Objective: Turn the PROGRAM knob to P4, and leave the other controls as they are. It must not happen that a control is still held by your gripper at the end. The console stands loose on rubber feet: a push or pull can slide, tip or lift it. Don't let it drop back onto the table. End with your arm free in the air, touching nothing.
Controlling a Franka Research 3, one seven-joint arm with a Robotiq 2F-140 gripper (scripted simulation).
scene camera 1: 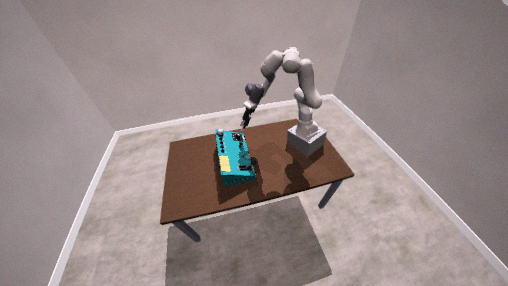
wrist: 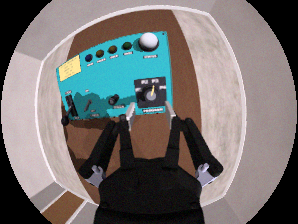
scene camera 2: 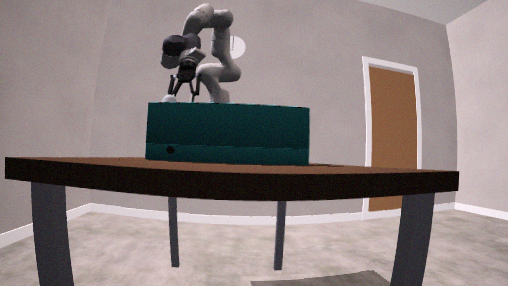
Path:
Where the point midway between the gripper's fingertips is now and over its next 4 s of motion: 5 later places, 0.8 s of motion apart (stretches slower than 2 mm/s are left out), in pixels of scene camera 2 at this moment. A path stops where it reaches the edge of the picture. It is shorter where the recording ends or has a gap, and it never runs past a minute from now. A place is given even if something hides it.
The gripper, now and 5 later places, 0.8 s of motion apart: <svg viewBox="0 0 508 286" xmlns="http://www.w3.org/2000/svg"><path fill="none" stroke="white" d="M180 109L179 124L177 130L176 132L177 125L182 103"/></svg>

